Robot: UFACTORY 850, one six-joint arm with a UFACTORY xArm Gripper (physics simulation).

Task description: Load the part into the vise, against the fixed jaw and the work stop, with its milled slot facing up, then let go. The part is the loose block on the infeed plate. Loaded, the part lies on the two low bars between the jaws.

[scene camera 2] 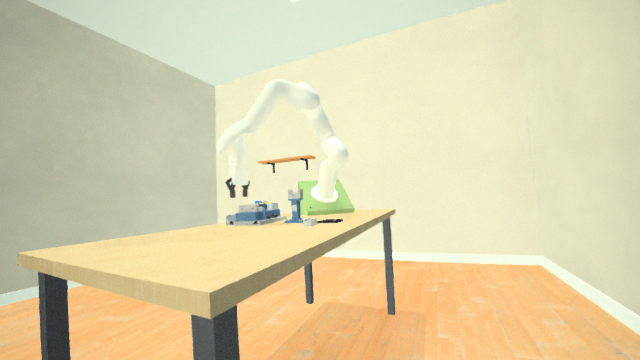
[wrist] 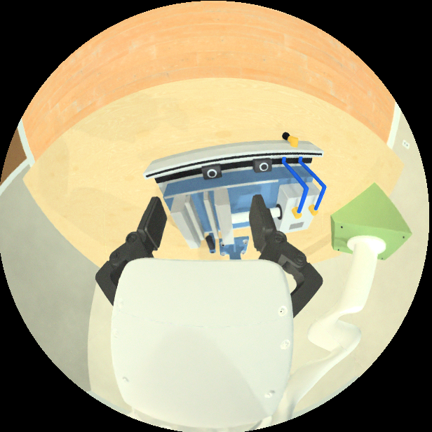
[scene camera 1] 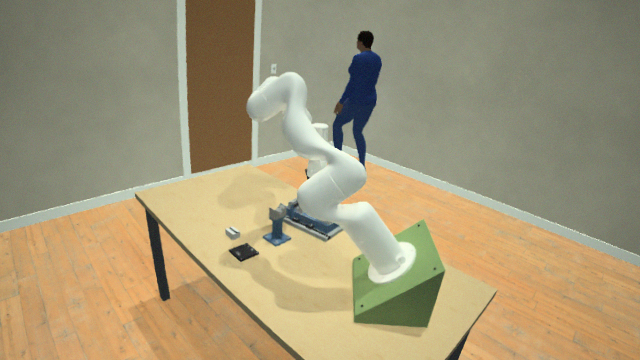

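Observation:
A small light grey block [scene camera 1: 232, 232] [scene camera 2: 310, 222], with a dark slot showing on top in scene camera 1, lies beside the black plate [scene camera 1: 244, 252] [scene camera 2: 331, 221], apart from it. It does not show in the wrist view. The blue vise [scene camera 1: 312, 223] [scene camera 2: 257, 215] [wrist: 235, 185] has a grey jaw [wrist: 184, 222] at the left and a grey jaw [wrist: 223, 215] on a rod. A narrow light bar [wrist: 211, 215] lies between them; no block shows there. My gripper [scene camera 2: 238, 195] [wrist: 205, 205] is open and empty, above the vise, fingers pointing down. Scene camera 1 mostly hides it behind the arm.
A blue stand [scene camera 1: 277, 230] [scene camera 2: 295, 207] with a notched grey top stands between the vise and the block. Blue hoses [wrist: 306, 189] rise at the vise's cylinder end. The green arm base [scene camera 1: 400, 285] [scene camera 2: 327, 205] [wrist: 367, 220] is farther along the table. A person [scene camera 1: 362, 90] stands beyond the table.

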